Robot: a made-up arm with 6 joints.
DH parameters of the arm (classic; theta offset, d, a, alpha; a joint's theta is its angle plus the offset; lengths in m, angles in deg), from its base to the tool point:
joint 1: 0 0.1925 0 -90
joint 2: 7.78 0 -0.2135 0
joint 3: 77.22 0 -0.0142 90
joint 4: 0 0.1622 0 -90
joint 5: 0 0 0.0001 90
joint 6: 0 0.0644 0 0
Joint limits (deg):
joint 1: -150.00..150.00
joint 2: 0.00..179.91
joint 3: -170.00..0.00
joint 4: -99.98..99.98
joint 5: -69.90..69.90
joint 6: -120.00..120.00
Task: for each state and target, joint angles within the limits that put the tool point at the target. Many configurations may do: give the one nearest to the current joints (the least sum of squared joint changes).
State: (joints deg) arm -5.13 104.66 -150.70 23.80 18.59 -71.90
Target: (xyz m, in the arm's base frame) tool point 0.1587 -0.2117 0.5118
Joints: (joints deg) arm -54.98 104.11 -135.28 18.39 24.52 -71.90
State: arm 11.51 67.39 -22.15 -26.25 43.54 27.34
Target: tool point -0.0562 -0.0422 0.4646
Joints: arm 16.82 19.58 -73.95 -37.10 38.31 27.34
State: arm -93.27 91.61 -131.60 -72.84 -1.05 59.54
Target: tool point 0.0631 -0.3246 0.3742
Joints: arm -79.19 111.27 -101.35 -73.01 -1.13 59.54
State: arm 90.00 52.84 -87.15 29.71 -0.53 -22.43
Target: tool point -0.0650 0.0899 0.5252
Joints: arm 123.38 62.31 -91.37 32.13 7.99 -22.43
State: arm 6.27 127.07 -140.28 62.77 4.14 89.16
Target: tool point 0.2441 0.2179 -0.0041
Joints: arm 39.32 172.92 -106.55 61.39 14.16 89.16
